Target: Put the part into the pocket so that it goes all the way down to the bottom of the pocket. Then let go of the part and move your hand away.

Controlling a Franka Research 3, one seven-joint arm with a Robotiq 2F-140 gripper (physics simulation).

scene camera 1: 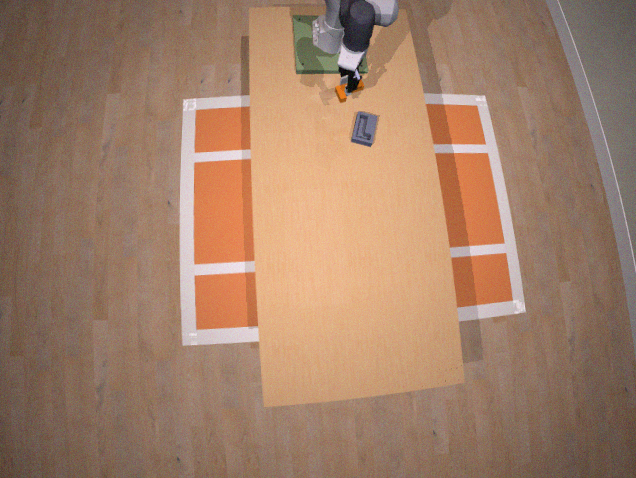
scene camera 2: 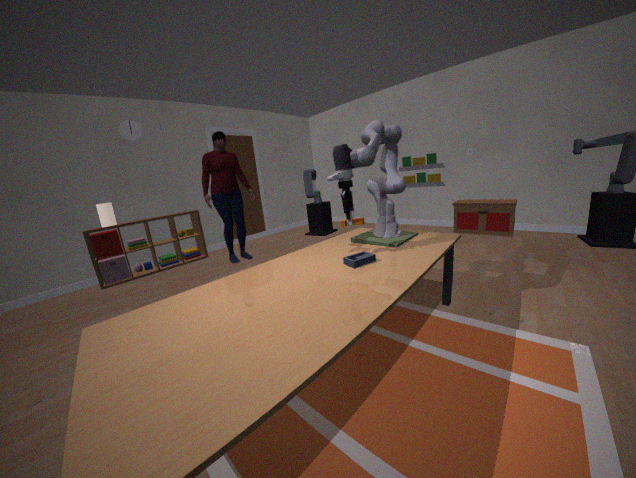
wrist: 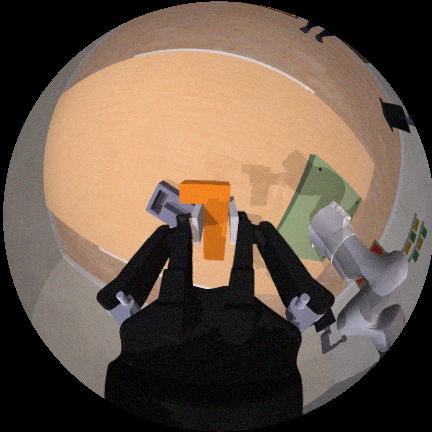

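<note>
The part is an orange L-shaped block [scene camera 1: 340,93] [scene camera 2: 358,221] [wrist: 214,235]. My gripper [scene camera 1: 349,91] [scene camera 2: 349,222] [wrist: 216,206] is shut on its long arm; the short arm points left at the far end in the wrist view. The part hangs above the table, apart from its shadow. The blue-grey block with the L-shaped pocket [scene camera 1: 356,134] [scene camera 2: 359,260] [wrist: 162,215] lies on the table, below and to the right of the gripper in scene camera 1. In the wrist view it shows left of the fingers, partly hidden by the part and a finger. Its pocket is open, with no part in it.
The green base plate [scene camera 1: 303,64] [scene camera 2: 362,239] [wrist: 295,220] under the arm's foot is close to the gripper. The long wooden table [scene camera 1: 349,231] [scene camera 2: 231,334] [wrist: 150,110] carries the block. A person [scene camera 2: 223,177] stands beyond the table near a door.
</note>
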